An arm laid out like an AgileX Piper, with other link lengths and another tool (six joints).
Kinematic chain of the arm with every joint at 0, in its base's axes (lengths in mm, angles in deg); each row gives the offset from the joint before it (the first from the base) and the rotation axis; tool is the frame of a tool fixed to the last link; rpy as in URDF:
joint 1: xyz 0 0 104.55 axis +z
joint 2: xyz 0 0 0 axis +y
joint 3: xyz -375.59 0 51.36 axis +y
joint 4: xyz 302.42 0 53.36 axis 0.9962 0 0.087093
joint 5: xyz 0 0 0 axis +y
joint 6: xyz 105.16 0 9.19 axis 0.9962 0 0.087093
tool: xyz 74.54 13 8.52 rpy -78.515 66.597 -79.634
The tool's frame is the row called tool.
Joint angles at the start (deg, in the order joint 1, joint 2, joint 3, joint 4, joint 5, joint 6): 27.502 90.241 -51.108 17.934 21.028 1.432
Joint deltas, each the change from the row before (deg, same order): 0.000 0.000 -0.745 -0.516 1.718 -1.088; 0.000 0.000 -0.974 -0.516 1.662 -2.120; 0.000 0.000 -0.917 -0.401 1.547 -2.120; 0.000 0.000 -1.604 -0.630 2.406 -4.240
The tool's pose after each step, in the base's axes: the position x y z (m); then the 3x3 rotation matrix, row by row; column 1 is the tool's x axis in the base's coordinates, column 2 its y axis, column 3 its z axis. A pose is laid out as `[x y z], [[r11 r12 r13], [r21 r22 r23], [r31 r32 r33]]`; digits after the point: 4 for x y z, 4 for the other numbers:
[0.3657 0.2273 0.1910], [[-0.6688 -0.5966 0.4436], [-0.4764 0.8020 0.3603], [-0.5708 0.0296 -0.8206]]
[0.3653 0.2282 0.1942], [[-0.6447 -0.6302 0.4328], [-0.5178 0.7764 0.3592], [-0.5623 0.0074 -0.8269]]
[0.3649 0.2291 0.1972], [[-0.6197 -0.6613 0.4227], [-0.5560 0.7500 0.3582], [-0.5539 -0.0131 -0.8325]]
[0.3648 0.2306 0.2032], [[-0.5645 -0.7165 0.4098], [-0.6237 0.6955 0.3569], [-0.5407 -0.0541 -0.8395]]

